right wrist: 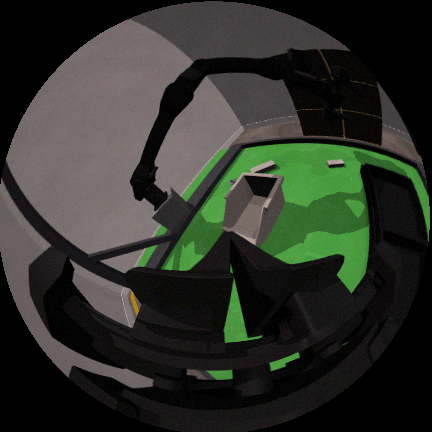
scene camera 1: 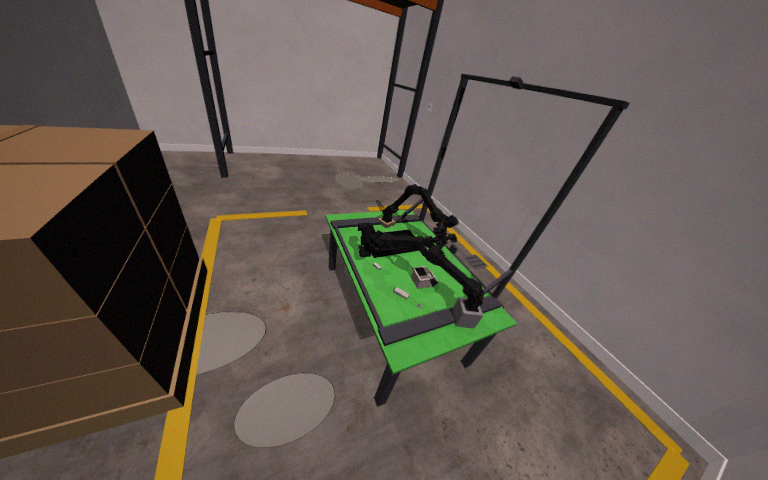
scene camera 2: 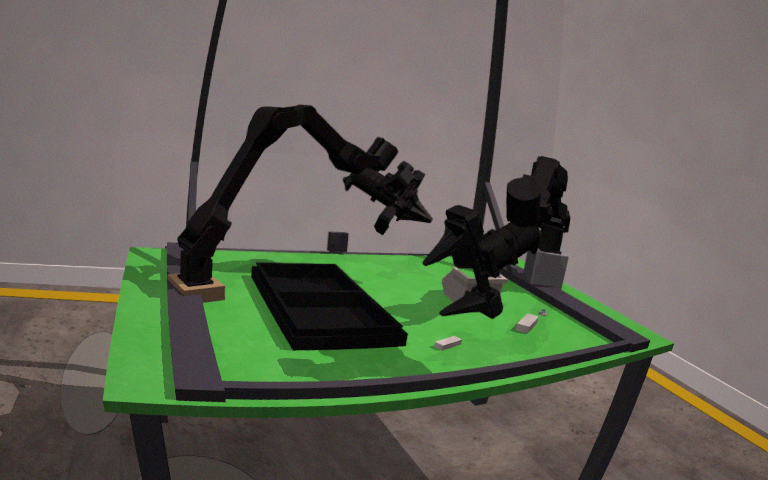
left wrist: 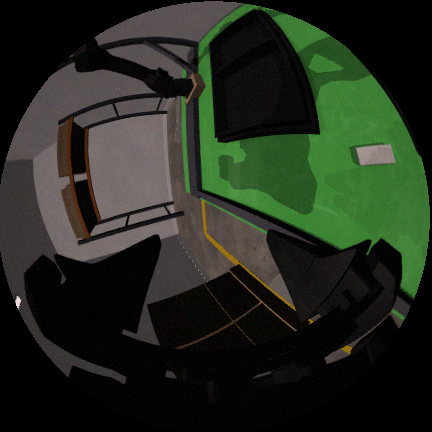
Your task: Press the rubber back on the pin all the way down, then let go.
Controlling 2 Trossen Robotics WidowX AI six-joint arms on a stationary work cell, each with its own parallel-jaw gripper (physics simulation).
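Frame: origin at the left arm's base, x down, y back, z left, level; centimetres.
Seen in the pictures: left gripper, fingertip midpoint: (scene camera 1: 358, 238) (scene camera 2: 432, 290) (left wrist: 213, 237); right gripper, fingertip midpoint: (right wrist: 227, 236) (scene camera 2: 431, 221); left arm's base at its link origin: (right wrist: 160, 200) (scene camera 1: 470, 306) (scene camera 2: 548, 249); right arm's base at its link origin: (scene camera 1: 386, 220) (scene camera 2: 195, 279) (left wrist: 188, 87).
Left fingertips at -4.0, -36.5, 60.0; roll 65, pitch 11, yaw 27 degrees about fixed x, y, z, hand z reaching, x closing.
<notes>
Pixels of each thing's middle, then the offset from my left fingertips to it, as dx, dy, dz.
- tiny blue-grey piece at the middle of its body: (scene camera 2: 543, 310) (scene camera 1: 420, 304) +13.9, +31.5, -37.3
- grey open box at the middle of its body: (right wrist: 253, 207) (scene camera 2: 472, 287) (scene camera 1: 424, 277) +11.3, +13.2, -41.1
- black tray at the middle of its body: (scene camera 2: 318, 299) (left wrist: 243, 59) (scene camera 1: 393, 242) +12.9, -19.4, -23.4
A tiny blue-grey piece (scene camera 2: 543, 311) (scene camera 1: 419, 305) (right wrist: 231, 181) lies on the green table near the right border; it is too small to tell pin from rubber. My left gripper (scene camera 2: 434, 288) (left wrist: 213, 237) is open and empty. It hangs low over the table in front of a grey open box (scene camera 2: 454, 285) (scene camera 1: 422, 276) (right wrist: 254, 205), well left of the tiny piece. My right gripper (scene camera 2: 425, 216) (right wrist: 227, 236) is shut on nothing. It hovers higher, pointing down toward the grey box.
A black tray (scene camera 2: 325, 305) (left wrist: 261, 72) lies on the left half of the table. Two white blocks (scene camera 2: 448, 342) (scene camera 2: 526, 323) lie near the front, one also in the left wrist view (left wrist: 374, 154). A dark raised border (scene camera 2: 192, 333) frames the table top.
</notes>
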